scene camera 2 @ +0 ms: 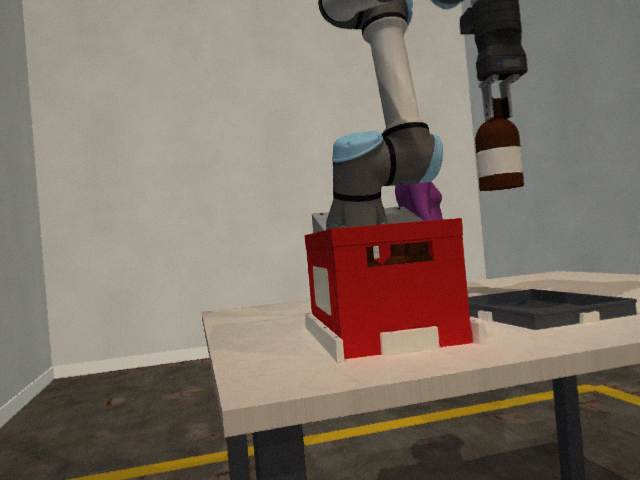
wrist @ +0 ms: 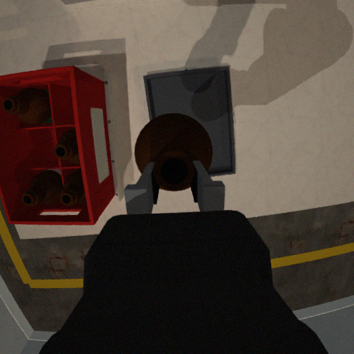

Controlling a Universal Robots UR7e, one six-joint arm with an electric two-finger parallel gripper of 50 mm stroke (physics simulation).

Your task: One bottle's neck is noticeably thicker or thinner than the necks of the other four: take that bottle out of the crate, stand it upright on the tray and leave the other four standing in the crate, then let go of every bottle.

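Places are measured from the arm's base along level axes (x ahead, y left, z up), in millimetres.
Pixels of known places: gripper, fingertip midpoint: point(scene camera 2: 498, 118).
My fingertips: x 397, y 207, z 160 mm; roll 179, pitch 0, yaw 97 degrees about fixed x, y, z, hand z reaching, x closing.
For each thing: its top centre in the pictures, then the offset to it from my fingertips. "spot": a spot on its surface instead. Level surfaces: height alone.
- brown bottle, top centre: point(scene camera 2: 493, 100) dx -12, dy -1, dz +36 mm
- dark tray, surface spot: point(scene camera 2: 537, 322) spot: dx +114, dy -20, dz -334 mm
- red crate, top centre: point(scene camera 2: 371, 227) dx +29, dy -242, dz -170 mm
- pale table, surface height: dz -345 mm
My gripper point(scene camera 2: 498, 100) point(wrist: 174, 174) is shut on the neck of a brown bottle point(scene camera 2: 498, 139) point(wrist: 174, 127) with a white label. The bottle hangs upright, or nearly so, high above the table. In the wrist view it overlaps the near left part of the dark tray point(scene camera 2: 537, 322) point(wrist: 232, 125). The red crate point(scene camera 2: 403, 294) point(wrist: 84, 150) stands to the left of the tray in both views. Four brown bottles point(wrist: 35, 107) point(wrist: 69, 146) point(wrist: 45, 185) point(wrist: 75, 190) stand in its compartments. The lower parts of these bottles are hidden by the crate.
The pale table point(scene camera 2: 279, 382) point(wrist: 280, 165) carries crate and tray. Low white blocks point(scene camera 2: 324, 338) point(scene camera 2: 409, 340) sit against the crate's foot, and small ones point(scene camera 2: 589, 317) at the tray's edge. A purple object point(scene camera 2: 421, 200) shows behind the crate, near the arm's base.
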